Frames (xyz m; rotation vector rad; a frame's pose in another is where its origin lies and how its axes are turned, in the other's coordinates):
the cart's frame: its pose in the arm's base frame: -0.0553 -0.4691 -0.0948 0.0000 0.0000 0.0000
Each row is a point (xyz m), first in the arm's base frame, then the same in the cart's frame.
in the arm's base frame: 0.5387 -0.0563 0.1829
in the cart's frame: 0.5940 0.4128 0.2777
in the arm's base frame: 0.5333 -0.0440 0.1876
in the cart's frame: 0.5886 0.4251 0.2824
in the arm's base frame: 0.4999 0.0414 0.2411
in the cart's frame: 0.5552 0.5105 0.3359
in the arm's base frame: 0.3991 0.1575 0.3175
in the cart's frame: 0.4544 0.6266 0.4123
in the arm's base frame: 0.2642 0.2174 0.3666
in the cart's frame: 0.3195 0.6865 0.4614
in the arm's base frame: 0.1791 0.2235 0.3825
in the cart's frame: 0.2344 0.6926 0.4773
